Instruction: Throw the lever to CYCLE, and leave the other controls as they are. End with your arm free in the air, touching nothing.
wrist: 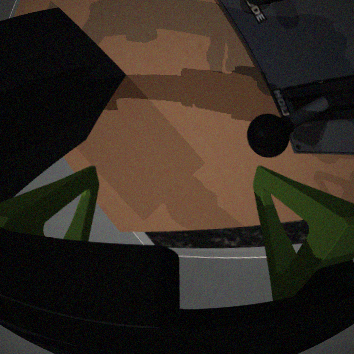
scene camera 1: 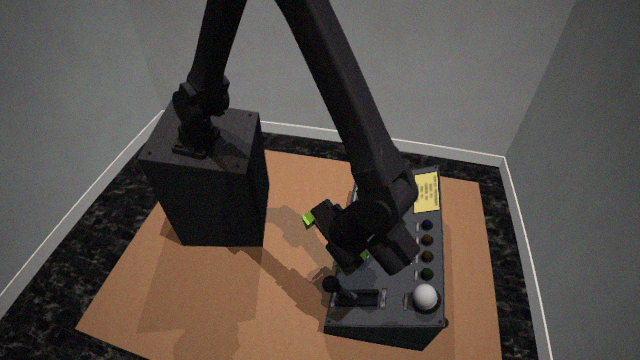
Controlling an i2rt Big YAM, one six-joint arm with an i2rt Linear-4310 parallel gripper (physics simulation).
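Seen in the pictures: gripper, fingertip midpoint: (wrist: 175,174) (scene camera 1: 322,246); arm's base, link origin: (scene camera 1: 196,141).
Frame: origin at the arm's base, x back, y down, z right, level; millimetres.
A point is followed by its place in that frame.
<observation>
The lever's black ball knob (scene camera 1: 330,284) @(y 173, x -368, z 244 mm) (wrist: 268,135) @(y 172, x -375, z 228 mm) stands at the left end of its slot (scene camera 1: 370,298) @(y 228, x -464, z 242 mm) on the dark control panel (scene camera 1: 390,321) @(y 205, x -508, z 303 mm) (wrist: 300,55) @(y 249, x -427, z 189 mm). The lever leans toward the end with the HOLD label (wrist: 281,102) @(y 270, x -378, z 232 mm), which is partly covered. The plate (scene camera 1: 383,298) @(y 214, x -493, z 245 mm) at the other end of the slot is too small to read. My gripper (scene camera 1: 336,237) (wrist: 175,174) @(y 90, x -343, z 198 mm) is open, with green fingers and nothing between them. It hangs over the panel's left edge, behind the lever in the scene view. In the wrist view the knob is beyond the right fingertip, apart from it.
A white dome (scene camera 1: 425,297) @(y 128, x -567, z 275 mm) sits right of the slot. Behind it stand several small round controls, among them a green one (scene camera 1: 426,274) @(y 156, x -581, z 205 mm) and a blue one (scene camera 1: 427,225) @(y 157, x -596, z 63 mm). A yellow note (scene camera 1: 426,192) @(y 171, x -609, z -67 mm) lies at the panel's back. The arm's dark pedestal (scene camera 1: 215,200) @(y 121, x -54, z 83 mm) stands at left.
</observation>
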